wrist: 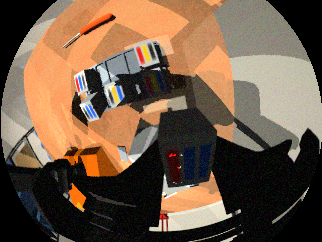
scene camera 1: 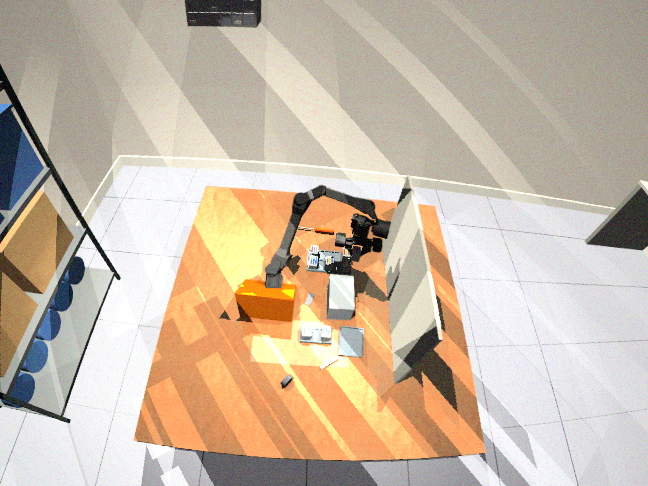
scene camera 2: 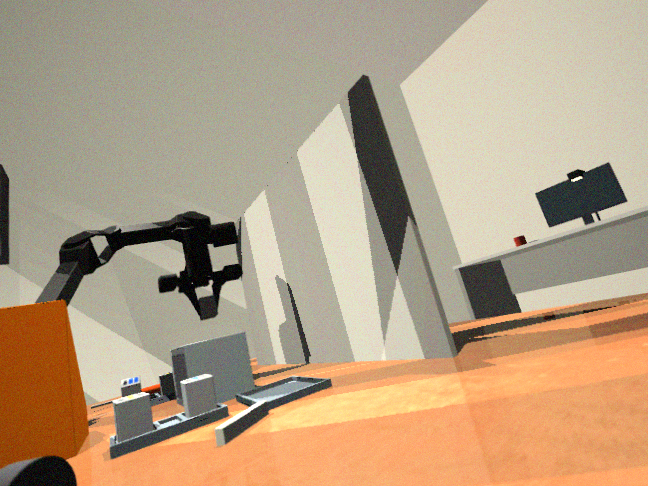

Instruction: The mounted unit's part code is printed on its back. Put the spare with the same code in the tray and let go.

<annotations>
My gripper shows in the wrist view point(182, 138), in scene camera 1 and in scene camera 2. The same spot on my gripper: point(scene camera 1: 341, 240) is point(scene camera 2: 170, 274). One and the same spot on a grey mounted unit: point(scene camera 2: 226, 358) is point(scene camera 1: 343, 313).
</annotations>
